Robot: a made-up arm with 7 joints.
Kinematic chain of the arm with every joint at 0, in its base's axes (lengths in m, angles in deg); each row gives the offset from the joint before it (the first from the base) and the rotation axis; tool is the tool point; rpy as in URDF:
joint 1: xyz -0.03 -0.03 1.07 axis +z
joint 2: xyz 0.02 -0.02 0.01 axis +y
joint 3: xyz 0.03 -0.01 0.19 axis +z
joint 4: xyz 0.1 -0.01 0 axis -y
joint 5: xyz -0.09 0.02 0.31 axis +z
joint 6: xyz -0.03 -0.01 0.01 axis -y
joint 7: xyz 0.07 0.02 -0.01 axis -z
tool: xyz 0 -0.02 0.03 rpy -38.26 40.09 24.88
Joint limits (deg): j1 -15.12..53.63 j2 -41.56..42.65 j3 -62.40..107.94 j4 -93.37..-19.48 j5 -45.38..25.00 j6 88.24..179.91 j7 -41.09..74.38
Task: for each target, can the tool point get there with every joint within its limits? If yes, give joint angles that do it. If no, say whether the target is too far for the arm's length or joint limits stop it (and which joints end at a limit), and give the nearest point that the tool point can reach.
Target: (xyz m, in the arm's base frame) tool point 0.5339 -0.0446 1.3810
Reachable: yes | joints 31.77 15.55 -44.18 -83.92 -15.39 140.19 2.32
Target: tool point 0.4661 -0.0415 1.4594
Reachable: yes | joints 7.02 18.38 -21.46 -60.69 -36.69 163.26 -24.76
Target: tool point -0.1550 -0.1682 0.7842
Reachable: no: joint limits stop it (at a limit: joint 1, joint 2, joint 3, joint 4, joint 5, joint 6, joint 7) | nearest point -0.4854 -0.0812 1.2080 | short by 0.544 m
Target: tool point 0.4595 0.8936 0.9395
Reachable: no: too far | nearest point 0.2948 0.5378 1.0336 | short by 0.403 m
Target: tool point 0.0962 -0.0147 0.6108
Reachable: no: joint limits stop it (at a limit: joint 2, joint 4, joint 5, joint 6, joint 7) | nearest point 0.5553 0.0410 0.9480 | short by 0.572 m
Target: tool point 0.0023 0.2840 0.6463
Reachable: no: joint limits stop it (at a limit: joint 1, joint 2, joint 4, joint 5, joint 6, joint 7) | nearest point 0.1772 0.5165 0.9724 | short by 0.437 m
